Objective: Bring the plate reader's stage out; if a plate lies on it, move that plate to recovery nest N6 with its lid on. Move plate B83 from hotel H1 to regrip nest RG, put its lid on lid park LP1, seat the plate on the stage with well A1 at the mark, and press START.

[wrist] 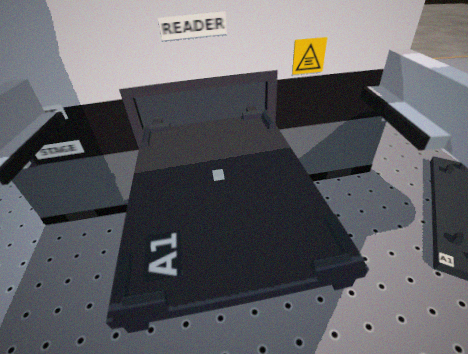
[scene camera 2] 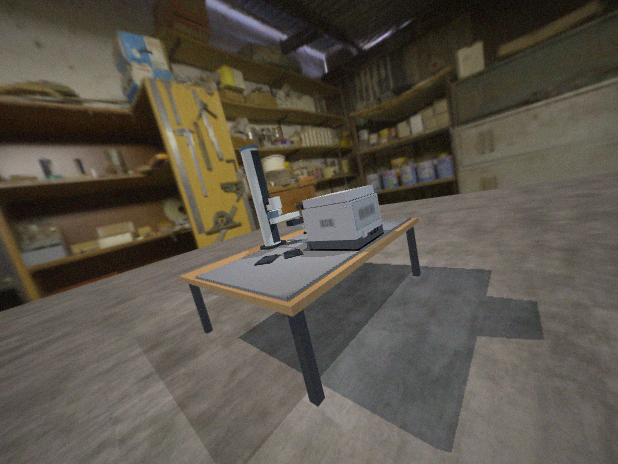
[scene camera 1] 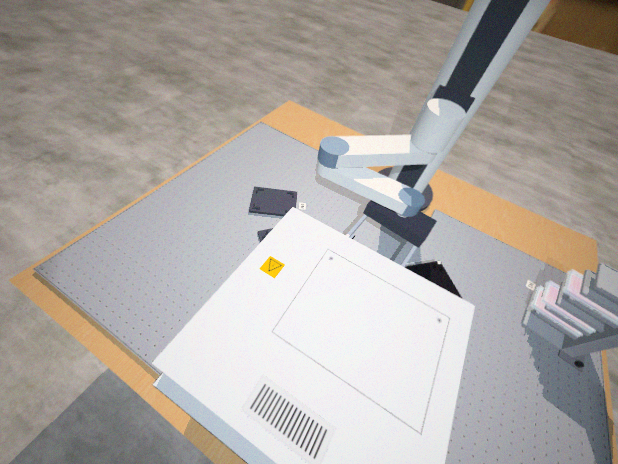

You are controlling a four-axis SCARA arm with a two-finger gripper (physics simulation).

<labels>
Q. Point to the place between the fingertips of the gripper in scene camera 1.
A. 368, 259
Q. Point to a yellow warning sign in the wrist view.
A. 309, 54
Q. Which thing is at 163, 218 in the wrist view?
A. A reader stage.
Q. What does the gripper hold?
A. Nothing.
</labels>
